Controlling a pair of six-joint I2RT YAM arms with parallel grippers.
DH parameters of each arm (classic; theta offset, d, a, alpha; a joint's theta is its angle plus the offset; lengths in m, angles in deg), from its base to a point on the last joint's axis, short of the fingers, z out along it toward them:
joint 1: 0 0.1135 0.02 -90
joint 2: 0 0 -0.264 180
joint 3: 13.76 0 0.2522 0
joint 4: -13.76 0 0.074 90
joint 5: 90 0 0 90
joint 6: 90 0.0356 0 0
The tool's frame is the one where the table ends.
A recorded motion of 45 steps. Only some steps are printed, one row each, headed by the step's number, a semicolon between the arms.
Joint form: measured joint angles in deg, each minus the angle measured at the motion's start. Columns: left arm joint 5, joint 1, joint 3, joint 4, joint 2, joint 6; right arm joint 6, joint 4, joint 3, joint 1, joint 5, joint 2.
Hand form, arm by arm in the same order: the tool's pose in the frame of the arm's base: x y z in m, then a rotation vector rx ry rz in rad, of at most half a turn. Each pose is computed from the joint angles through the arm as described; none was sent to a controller.
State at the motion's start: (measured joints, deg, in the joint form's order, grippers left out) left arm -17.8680 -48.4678 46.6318 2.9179 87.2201 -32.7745; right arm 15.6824 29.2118 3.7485 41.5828 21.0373 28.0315
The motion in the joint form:
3: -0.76 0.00 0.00 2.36 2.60 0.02; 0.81 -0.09 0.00 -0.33 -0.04 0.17
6: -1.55 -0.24 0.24 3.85 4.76 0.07; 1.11 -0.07 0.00 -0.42 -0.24 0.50
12: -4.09 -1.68 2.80 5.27 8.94 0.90; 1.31 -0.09 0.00 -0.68 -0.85 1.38
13: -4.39 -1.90 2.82 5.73 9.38 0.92; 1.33 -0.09 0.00 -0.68 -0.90 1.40
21: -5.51 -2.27 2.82 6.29 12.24 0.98; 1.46 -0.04 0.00 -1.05 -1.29 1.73
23: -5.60 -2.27 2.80 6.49 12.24 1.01; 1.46 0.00 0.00 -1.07 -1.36 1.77
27: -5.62 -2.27 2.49 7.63 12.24 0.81; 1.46 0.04 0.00 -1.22 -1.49 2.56
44: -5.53 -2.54 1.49 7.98 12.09 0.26; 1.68 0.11 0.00 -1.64 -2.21 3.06
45: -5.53 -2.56 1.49 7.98 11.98 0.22; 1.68 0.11 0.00 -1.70 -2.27 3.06
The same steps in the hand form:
3: 0.2232 -0.2349 0.1874 0.1271 2.2221 -0.4295; 0.1152 0.0841 0.2002 -0.0268 1.5181 0.5383
6: 0.2259 -0.2393 0.1794 0.1269 2.2231 -0.4127; 0.1157 0.0843 0.1995 -0.0262 1.5235 0.5415
12: 0.2304 -0.2553 0.1721 0.1464 2.2071 -0.3741; 0.1169 0.0850 0.1976 -0.0335 1.5382 0.5418
13: 0.2302 -0.2568 0.1704 0.1478 2.2045 -0.3716; 0.1169 0.0851 0.1976 -0.0340 1.5386 0.5426
21: 0.2309 -0.2601 0.1551 0.1582 2.2280 -0.3257; 0.1177 0.0848 0.1969 -0.0343 1.5431 0.5423
23: 0.2310 -0.2602 0.1553 0.1568 2.2249 -0.3263; 0.1178 0.0849 0.1969 -0.0350 1.5432 0.5429
27: 0.2311 -0.2604 0.1554 0.1480 2.2140 -0.3390; 0.1188 0.0854 0.1953 -0.0387 1.5551 0.5369
44: 0.2277 -0.2587 0.1518 0.1464 2.2227 -0.3416; 0.1199 0.0854 0.1943 -0.0423 1.5625 0.5405
45: 0.2275 -0.2588 0.1524 0.1454 2.2213 -0.3437; 0.1199 0.0853 0.1943 -0.0424 1.5625 0.5405

